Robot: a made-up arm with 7 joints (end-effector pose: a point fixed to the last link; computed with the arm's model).
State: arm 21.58 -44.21 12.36 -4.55 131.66 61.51 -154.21
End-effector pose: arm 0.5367 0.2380 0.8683 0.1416 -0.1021 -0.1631 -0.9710
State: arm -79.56 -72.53 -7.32 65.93 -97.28 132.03 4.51
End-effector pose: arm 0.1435 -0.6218 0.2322 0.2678 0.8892 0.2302 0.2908
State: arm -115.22 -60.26 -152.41 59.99 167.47 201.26 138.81
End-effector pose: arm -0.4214 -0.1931 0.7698 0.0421 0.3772 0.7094 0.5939
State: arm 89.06 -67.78 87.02 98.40 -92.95 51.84 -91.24
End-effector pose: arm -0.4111 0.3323 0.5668 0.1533 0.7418 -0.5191 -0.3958
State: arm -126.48 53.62 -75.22 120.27 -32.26 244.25 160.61
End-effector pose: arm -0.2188 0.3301 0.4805 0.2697 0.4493 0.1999 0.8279
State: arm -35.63 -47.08 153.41 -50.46 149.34 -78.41 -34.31
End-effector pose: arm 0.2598 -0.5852 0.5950 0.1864 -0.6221 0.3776 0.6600
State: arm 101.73 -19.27 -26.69 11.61 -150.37 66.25 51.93
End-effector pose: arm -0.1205 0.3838 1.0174 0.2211 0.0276 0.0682 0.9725
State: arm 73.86 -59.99 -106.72 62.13 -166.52 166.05 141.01
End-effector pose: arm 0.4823 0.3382 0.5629 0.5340 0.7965 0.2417 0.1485
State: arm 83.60 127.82 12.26 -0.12 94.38 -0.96 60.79
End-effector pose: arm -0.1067 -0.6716 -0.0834 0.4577 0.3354 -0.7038 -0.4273
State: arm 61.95 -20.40 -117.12 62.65 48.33 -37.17 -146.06
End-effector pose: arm 0.4017 -0.2151 0.8566 0.0041 -0.5060 -0.8427 -0.1837
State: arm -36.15 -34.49 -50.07 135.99 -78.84 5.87 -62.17
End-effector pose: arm 0.0261 -0.4439 0.2679 0.2580 -0.5669 -0.1999 0.7564
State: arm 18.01 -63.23 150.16 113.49 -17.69 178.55 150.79
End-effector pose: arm 0.0764 0.1708 0.7102 0.3245 0.2451 0.1485 0.9014
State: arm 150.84 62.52 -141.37 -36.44 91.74 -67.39 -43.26
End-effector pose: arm 0.4916 -0.2266 0.8581 0.3126 -0.3771 -0.7817 -0.3860
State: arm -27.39 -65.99 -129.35 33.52 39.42 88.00 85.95
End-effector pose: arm 0.4033 -0.4133 0.8065 0.3662 0.3172 -0.2728 0.8312
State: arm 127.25 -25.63 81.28 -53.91 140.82 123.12 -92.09
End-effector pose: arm 0.0873 0.2930 0.9632 0.6921 -0.3247 0.2787 0.5814
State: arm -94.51 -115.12 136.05 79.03 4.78 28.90 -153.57
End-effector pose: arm 0.2507 -0.5711 0.4218 0.2995 0.1406 0.2938 0.8968
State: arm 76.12 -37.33 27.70 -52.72 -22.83 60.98 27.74
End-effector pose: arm 0.2427 -0.0023 0.9710 0.7778 -0.2188 0.1119 -0.5784
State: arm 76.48 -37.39 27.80 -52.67 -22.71 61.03 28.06
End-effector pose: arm 0.2436 0.0004 0.9709 0.7821 -0.2192 0.1116 -0.5725
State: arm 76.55 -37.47 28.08 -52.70 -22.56 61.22 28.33
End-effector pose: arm 0.2456 0.0017 0.9699 0.7855 -0.2184 0.1132 -0.5679
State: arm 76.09 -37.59 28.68 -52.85 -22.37 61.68 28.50
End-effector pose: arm 0.2497 0.0008 0.9675 0.7870 -0.2155 0.1182 -0.5659
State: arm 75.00 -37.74 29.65 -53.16 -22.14 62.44 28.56
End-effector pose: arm 0.2559 -0.0034 0.9633 0.7863 -0.2098 0.1275 -0.5670
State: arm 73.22 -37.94 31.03 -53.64 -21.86 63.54 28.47
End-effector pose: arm 0.2644 -0.0111 0.9569 0.7828 -0.2011 0.1412 -0.5718
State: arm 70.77 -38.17 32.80 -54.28 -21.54 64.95 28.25
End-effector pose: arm 0.2746 -0.0226 0.9485 0.7762 -0.1891 0.1592 -0.5800
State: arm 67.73 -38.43 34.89 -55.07 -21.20 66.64 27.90
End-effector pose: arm 0.2857 -0.0381 0.9381 0.7663 -0.1740 0.1809 -0.5915
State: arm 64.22 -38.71 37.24 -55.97 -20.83 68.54 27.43
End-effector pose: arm 0.2968 -0.0570 0.9258 0.7530 -0.1559 0.2054 -0.6055
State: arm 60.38 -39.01 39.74 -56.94 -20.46 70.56 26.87
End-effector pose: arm 0.3068 -0.0787 0.9122 0.7363 -0.1357 0.2313 -0.6212
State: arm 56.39 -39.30 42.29 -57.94 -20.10 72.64 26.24
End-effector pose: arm 0.3148 -0.1023 0.8977 0.7170 -0.1136 0.2576 -0.6377
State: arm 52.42 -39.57 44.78 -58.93 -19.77 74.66 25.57
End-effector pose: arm 0.3203 -0.1266 0.8831 0.6957 -0.0910 0.2830 -0.6539
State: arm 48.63 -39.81 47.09 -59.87 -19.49 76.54 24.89
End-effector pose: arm 0.3231 -0.1503 0.8690 0.6734 -0.0689 0.3062 -0.6694
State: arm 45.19 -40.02 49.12 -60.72 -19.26 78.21 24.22
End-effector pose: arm 0.3236 -0.1721 0.8562 0.6513 -0.0484 0.3263 -0.6834
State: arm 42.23 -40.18 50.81 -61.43 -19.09 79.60 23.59
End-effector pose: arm 0.3223 -0.1909 0.8454 0.6309 -0.0307 0.3427 -0.6954
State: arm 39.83 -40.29 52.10 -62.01 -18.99 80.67 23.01
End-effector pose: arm 0.3197 -0.2063 0.8368 0.6131 -0.0164 0.3552 -0.7055
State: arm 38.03 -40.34 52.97 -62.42 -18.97 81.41 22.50
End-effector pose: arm 0.3165 -0.2178 0.8309 0.5986 -0.0062 0.3636 -0.7137
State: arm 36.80 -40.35 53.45 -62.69 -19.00 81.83 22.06
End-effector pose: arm 0.3133 -0.2257 0.8275 0.5876 0.0001 0.3685 -0.7204
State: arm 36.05 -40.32 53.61 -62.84 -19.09 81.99 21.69
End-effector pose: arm 0.3102 -0.2306 0.8261 0.5797 0.0032 0.3705 -0.7257
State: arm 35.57 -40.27 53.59 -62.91 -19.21 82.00 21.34
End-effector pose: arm 0.3073 -0.2337 0.8260 0.5734 0.0042 0.3709 -0.7305
